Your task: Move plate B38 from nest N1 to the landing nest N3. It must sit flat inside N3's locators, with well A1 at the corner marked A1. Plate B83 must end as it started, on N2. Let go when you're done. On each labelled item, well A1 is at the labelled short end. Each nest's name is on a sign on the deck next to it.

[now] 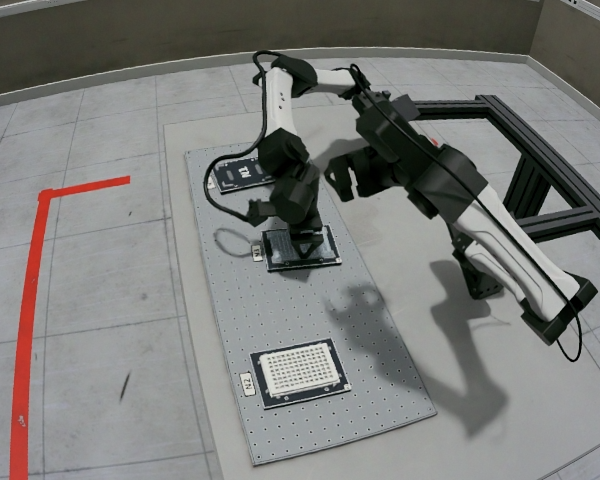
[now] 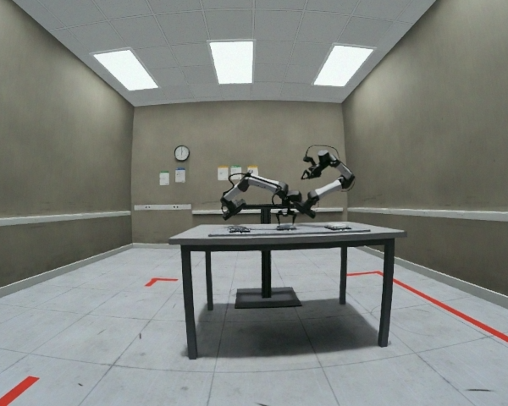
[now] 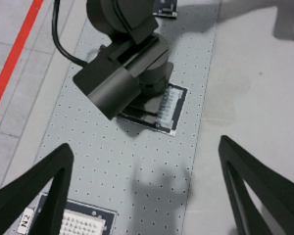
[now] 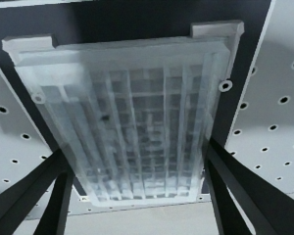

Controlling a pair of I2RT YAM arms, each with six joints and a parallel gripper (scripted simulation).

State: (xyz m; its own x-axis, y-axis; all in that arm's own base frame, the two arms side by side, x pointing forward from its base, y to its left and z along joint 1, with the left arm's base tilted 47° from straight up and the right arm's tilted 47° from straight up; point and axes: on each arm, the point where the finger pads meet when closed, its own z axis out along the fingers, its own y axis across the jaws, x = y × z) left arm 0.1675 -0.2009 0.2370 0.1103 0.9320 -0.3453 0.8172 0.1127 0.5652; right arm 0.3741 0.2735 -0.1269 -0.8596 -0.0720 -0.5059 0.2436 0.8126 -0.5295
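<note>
Right now the clear plate B38 is 10 mm below my right hand. The rest, counted from my right hand: white plate B83 (310 mm to the left, 90 mm ahead); then A1 corner tag (70 mm behind, 60 mm to the left, 10 mm below); then nest N3 (20 mm below).
</note>
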